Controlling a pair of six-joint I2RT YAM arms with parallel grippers.
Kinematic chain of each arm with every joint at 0, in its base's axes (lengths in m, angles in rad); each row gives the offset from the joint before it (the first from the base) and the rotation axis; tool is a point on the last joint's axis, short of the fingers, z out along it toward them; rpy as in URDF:
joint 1: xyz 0 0 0.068 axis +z
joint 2: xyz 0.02 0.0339 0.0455 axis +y
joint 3: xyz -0.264 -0.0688 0 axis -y
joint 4: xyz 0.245 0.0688 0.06 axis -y
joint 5: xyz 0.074 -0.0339 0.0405 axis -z
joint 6: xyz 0.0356 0 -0.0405 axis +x
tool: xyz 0 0 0 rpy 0 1.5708 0
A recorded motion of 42 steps. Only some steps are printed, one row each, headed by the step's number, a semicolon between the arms.
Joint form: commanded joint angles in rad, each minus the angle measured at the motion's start. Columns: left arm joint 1, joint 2, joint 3, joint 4, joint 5, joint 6; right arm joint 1, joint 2, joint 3, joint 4, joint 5, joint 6.
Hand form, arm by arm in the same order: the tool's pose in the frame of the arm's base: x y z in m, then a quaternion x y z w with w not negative. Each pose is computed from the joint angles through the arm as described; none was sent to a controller.
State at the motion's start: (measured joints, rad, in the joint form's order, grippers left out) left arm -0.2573 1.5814 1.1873 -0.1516 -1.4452 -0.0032; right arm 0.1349 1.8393 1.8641 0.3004 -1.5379 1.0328
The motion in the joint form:
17: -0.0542 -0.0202 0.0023 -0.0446 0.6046 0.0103; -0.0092 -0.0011 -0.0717 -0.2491 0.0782 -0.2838
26: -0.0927 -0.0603 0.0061 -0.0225 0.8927 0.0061; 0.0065 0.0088 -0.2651 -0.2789 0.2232 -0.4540
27: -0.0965 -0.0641 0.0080 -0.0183 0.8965 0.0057; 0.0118 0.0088 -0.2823 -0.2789 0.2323 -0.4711
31: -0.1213 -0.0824 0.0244 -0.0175 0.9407 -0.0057; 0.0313 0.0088 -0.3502 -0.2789 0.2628 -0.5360
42: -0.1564 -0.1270 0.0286 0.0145 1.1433 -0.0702; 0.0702 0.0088 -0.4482 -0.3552 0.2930 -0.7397
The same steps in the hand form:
17: 0.3412 -0.0820 0.2919 -0.06669 0.82153 0.28711 0.48807; 0.4075 0.0872 0.4173 -0.28885 0.64519 0.64973 0.27956
26: 0.3348 -0.1023 0.3050 0.00854 0.83943 0.14655 0.52326; 0.4163 0.0940 0.3464 -0.23670 0.68743 0.62121 0.29243
27: 0.3341 -0.1036 0.3072 0.00940 0.83750 0.14247 0.52746; 0.4157 0.0962 0.3406 -0.23685 0.68968 0.61860 0.29254
31: 0.3292 -0.1124 0.3186 0.02133 0.83214 0.10927 0.54328; 0.4122 0.1037 0.3178 -0.23853 0.69852 0.60897 0.29041
42: 0.3174 -0.1278 0.3365 0.05500 0.81981 -0.01350 0.56982; 0.3998 0.1176 0.2793 -0.26980 0.70861 0.58739 0.28296

